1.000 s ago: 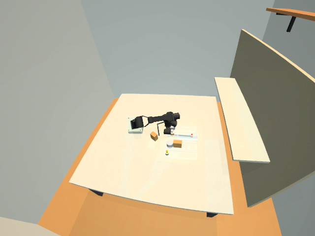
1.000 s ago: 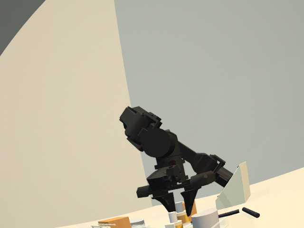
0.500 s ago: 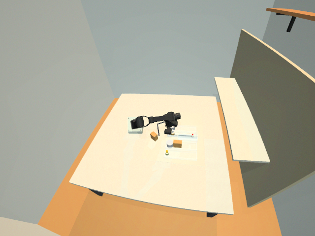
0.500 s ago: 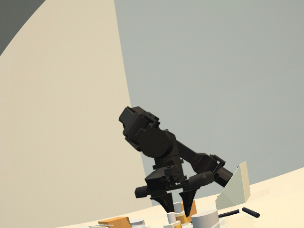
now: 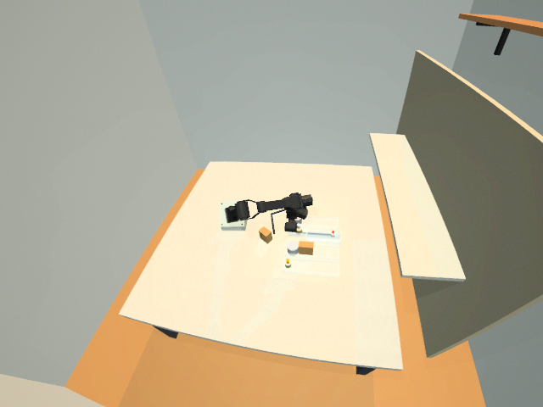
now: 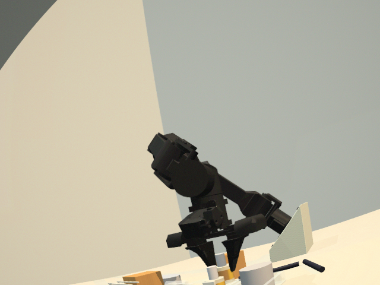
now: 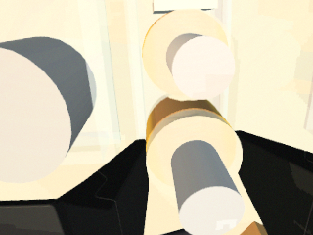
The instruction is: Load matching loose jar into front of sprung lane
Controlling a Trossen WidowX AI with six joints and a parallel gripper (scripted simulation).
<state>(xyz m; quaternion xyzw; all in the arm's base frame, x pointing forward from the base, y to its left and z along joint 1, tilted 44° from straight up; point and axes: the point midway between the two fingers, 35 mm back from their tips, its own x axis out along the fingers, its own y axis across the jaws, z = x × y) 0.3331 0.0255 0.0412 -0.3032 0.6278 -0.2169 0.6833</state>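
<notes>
Right now the sprung lane is 15 cm ahead of my gripper tip, 2 cm to the right of it and 3 cm below it. From my gripper tip the other things lie so: red mark 22 cm ahead, 2 cm to the right, 2 cm above; then pusher plate 15 cm ahead, 2 cm to the right; then shelf unit 51 cm ahead, 5 cm to the left, 32 cm above.
</notes>
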